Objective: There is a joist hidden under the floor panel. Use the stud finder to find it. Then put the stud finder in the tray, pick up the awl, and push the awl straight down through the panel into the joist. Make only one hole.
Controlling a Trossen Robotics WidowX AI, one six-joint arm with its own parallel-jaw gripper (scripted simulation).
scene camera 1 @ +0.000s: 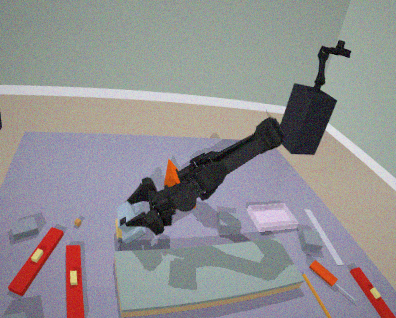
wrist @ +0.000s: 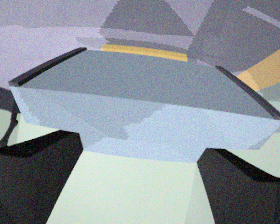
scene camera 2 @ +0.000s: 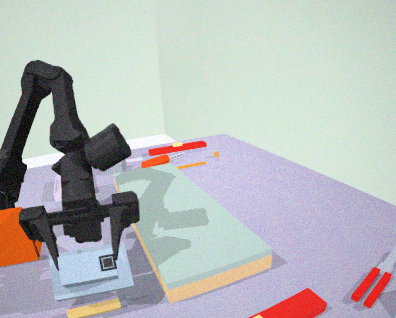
Labels:
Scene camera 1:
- my gripper
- stud finder
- pale pink tray
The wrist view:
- my gripper
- stud finder
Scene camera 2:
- my gripper
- stud finder

